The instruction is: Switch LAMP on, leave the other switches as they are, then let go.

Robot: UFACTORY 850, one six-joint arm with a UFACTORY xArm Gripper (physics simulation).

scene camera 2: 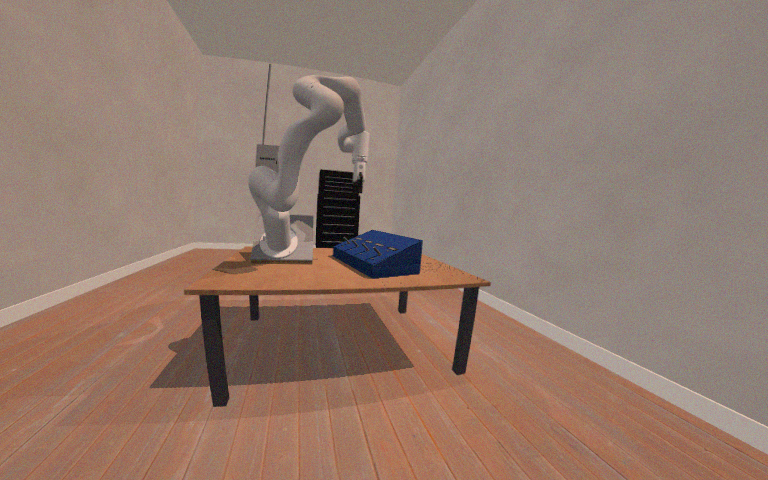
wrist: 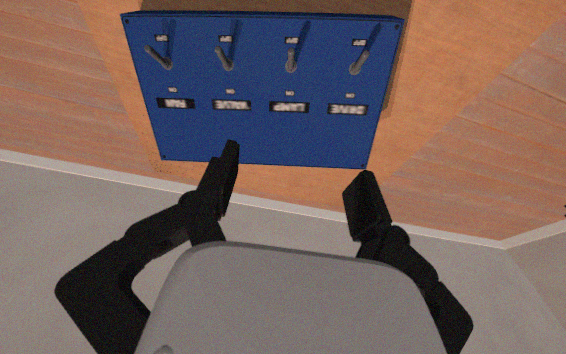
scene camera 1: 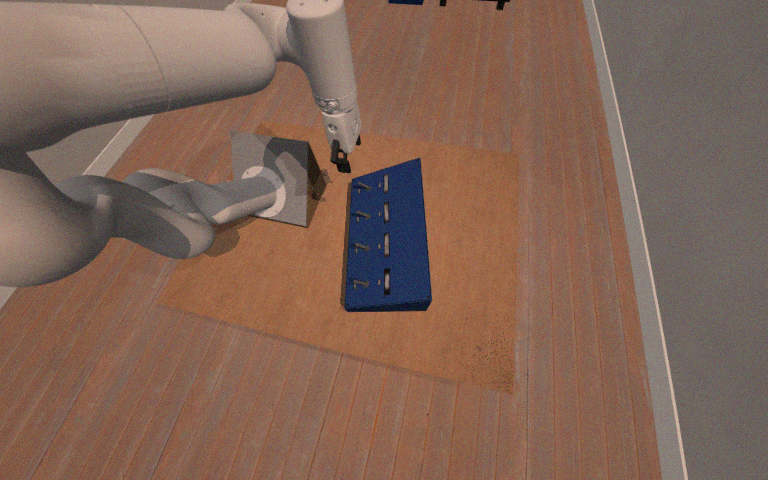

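The blue switch box [scene camera 1: 406, 226] [scene camera 2: 396, 257] [wrist: 260, 137] has a sloped face with a row of grey levers. In the wrist view they are labelled, left to right, FAN, VALVE, LAMP and DRIVE, upside down. The LAMP lever [scene camera 1: 363, 215] [wrist: 291, 60] leans toward its OFF mark. The FAN lever [wrist: 159, 57], VALVE lever [wrist: 224, 58] and DRIVE lever [wrist: 359, 62] also lean to the OFF side. My gripper [scene camera 1: 351, 155] [scene camera 2: 359, 185] [wrist: 297, 169] is open and empty. It hangs well above the box, touching no lever.
The box stands on the wooden table [scene camera 1: 470, 254] [scene camera 2: 317, 283]. The arm's grey base plate [scene camera 1: 294, 213] [scene camera 2: 305, 253] is beside it, on the side that the levers are nearest. A black drawer cabinet [scene camera 2: 338, 212] stands behind the table.
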